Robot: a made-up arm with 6 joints. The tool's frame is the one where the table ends. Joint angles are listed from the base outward.
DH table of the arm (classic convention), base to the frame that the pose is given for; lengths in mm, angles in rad. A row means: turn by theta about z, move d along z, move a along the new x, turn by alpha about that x. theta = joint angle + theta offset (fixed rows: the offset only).
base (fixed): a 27.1  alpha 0  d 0  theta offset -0.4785
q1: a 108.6  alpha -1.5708  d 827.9  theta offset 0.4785
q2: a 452.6  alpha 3.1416  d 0  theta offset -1.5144
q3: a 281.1  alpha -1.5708  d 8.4  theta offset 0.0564
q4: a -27.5  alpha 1.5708  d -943.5  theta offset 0
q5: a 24.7  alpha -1.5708  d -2.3  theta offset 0
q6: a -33.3  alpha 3.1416  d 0  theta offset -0.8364
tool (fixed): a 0  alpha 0  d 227.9  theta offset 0.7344
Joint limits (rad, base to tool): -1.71..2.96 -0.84..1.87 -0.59..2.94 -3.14..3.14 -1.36..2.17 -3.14..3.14
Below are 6 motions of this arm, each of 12 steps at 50 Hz.
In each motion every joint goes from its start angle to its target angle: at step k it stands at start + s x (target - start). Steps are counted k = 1, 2, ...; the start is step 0. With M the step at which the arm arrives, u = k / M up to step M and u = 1 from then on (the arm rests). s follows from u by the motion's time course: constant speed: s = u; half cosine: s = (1 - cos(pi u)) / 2; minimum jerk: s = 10 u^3 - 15 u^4 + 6 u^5.
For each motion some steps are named. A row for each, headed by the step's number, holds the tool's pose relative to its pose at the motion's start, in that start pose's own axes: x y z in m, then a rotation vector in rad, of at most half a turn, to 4 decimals.
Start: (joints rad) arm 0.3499 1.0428 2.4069 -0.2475 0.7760 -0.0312
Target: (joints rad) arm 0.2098 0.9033 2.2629 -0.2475 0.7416 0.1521
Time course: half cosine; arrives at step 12
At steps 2, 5, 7, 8, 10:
2: 0.0027 0.0009 0.0046 -0.0023 -0.0050 -0.0202
5: 0.0144 0.0040 0.0258 -0.0117 -0.0277 -0.1119
7: 0.0238 0.0056 0.0439 -0.0187 -0.0471 -0.1903
8: 0.0280 0.0061 0.0524 -0.0217 -0.0562 -0.2269
10: 0.0341 0.0064 0.0654 -0.0258 -0.0700 -0.2824

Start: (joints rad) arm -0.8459 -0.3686 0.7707 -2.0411 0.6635 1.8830
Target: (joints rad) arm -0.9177 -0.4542 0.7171 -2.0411 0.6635 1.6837
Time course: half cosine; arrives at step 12
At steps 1, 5, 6, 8, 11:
1: 0.0005 -0.0012 -0.0007 0.0011 0.0006 0.0030
5: 0.0094 -0.0257 -0.0147 0.0250 0.0116 0.0643
6: 0.0126 -0.0345 -0.0202 0.0339 0.0152 0.0868
8: 0.0183 -0.0514 -0.0311 0.0514 0.0214 0.1300
11: 0.0233 -0.0669 -0.0418 0.0681 0.0263 0.1702

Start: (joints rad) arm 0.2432 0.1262 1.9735 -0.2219 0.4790 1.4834
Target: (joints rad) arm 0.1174 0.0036 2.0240 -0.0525 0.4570 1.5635
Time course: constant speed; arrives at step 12
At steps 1, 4, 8, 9, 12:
1: 0.0176 -0.0120 0.0064 0.0173 0.0102 -0.0254
4: 0.0699 -0.0502 0.0232 0.0683 0.0419 -0.1017
8: 0.1381 -0.1057 0.0402 0.1340 0.0868 -0.2034
9: 0.1548 -0.1203 0.0435 0.1500 0.0986 -0.2288
12: 0.2042 -0.1659 0.0508 0.1970 0.1348 -0.3048

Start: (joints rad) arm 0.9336 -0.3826 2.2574 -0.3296 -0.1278 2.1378
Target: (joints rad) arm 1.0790 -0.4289 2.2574 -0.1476 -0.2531 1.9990
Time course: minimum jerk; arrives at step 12
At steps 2, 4, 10, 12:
2: -0.0001 0.0061 -0.0005 -0.0028 -0.0035 0.0015
4: -0.0007 0.0363 -0.0034 -0.0172 -0.0210 0.0089
10: -0.0105 0.1700 -0.0254 -0.0903 -0.1035 0.0456
12: -0.0112 0.1764 -0.0268 -0.0942 -0.1076 0.0476

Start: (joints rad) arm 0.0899 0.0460 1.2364 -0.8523 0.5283 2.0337
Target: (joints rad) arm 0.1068 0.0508 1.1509 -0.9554 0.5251 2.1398
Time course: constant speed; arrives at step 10
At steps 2, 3, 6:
2: -0.0219 0.0087 -0.0027 -0.0145 -0.0224 -0.0072
3: -0.0329 0.0131 -0.0042 -0.0216 -0.0337 -0.0108
6: -0.0657 0.0262 -0.0095 -0.0427 -0.0678 -0.0219

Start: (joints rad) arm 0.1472 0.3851 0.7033 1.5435 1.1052 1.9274
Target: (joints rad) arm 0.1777 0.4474 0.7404 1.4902 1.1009 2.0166
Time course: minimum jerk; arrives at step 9
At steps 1, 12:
1: 0.0001 -0.0004 0.0005 -0.0006 0.0001 -0.0004
12: 0.0095 -0.0334 0.0407 -0.0494 0.0045 -0.0372

